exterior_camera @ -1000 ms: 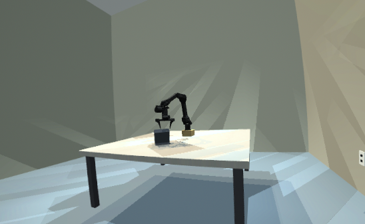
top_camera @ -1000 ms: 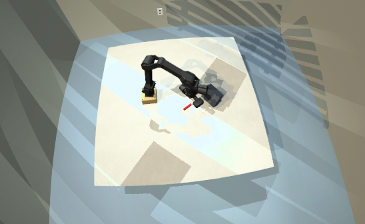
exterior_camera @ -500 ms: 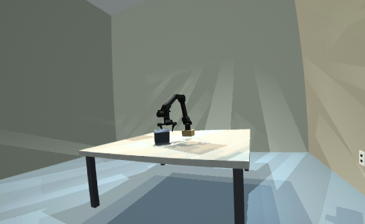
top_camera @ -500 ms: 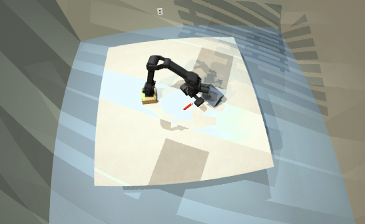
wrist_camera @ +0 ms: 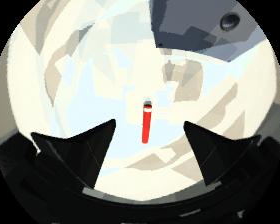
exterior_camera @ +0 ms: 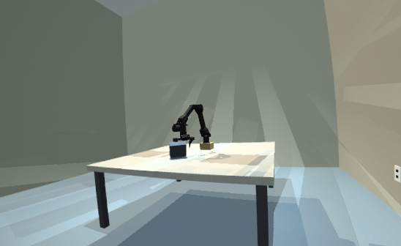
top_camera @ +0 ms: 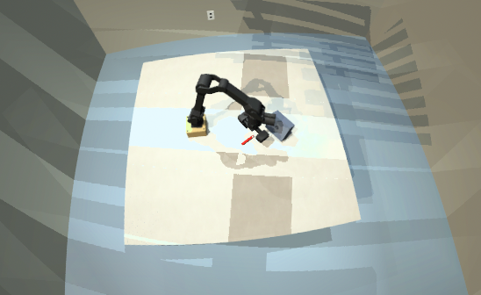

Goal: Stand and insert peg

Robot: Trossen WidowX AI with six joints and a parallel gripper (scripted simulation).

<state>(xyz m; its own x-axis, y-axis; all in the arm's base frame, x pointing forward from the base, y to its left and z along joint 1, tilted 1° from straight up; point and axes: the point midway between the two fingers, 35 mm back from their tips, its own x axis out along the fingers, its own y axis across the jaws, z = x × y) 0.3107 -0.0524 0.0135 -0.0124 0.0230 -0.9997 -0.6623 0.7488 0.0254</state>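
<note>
The red peg lies 10 mm behind my gripper tip, 10 mm to the right of it and 40 mm below it. Also, from my gripper tip: grey sloped panel 150 mm ahead, 50 mm to the left, 20 mm above.
</note>
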